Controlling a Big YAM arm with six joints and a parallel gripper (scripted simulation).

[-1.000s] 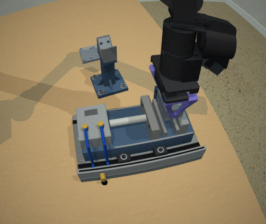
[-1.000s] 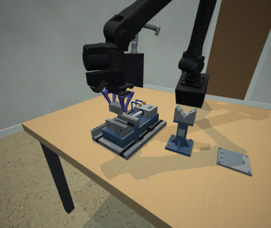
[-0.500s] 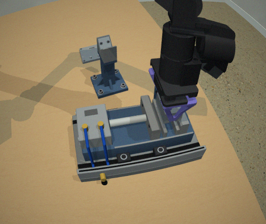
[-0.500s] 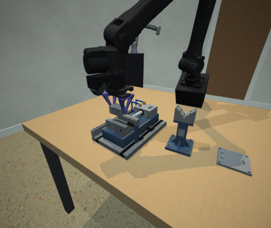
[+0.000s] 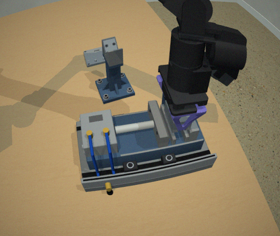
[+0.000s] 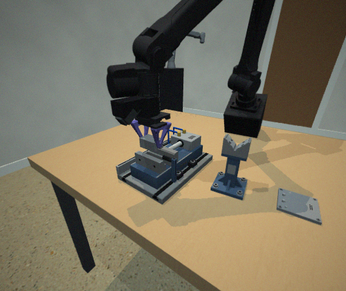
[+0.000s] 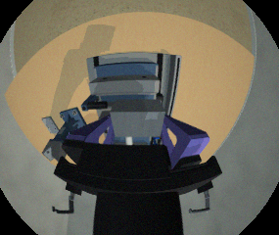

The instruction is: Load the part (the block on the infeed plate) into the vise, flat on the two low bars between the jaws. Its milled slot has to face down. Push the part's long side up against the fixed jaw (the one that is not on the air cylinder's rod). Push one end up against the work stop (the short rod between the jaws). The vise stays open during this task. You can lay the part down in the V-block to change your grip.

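Now: the grey part 10 mm below my hand. From my hand the other things lie so: fixed jaw: 30 mm ahead, 20 mm to the left, 40 mm below; black work stop: 70 mm to the left, 30 mm below; moving jaw: 30 mm behind, 20 mm to the left, 40 mm below.
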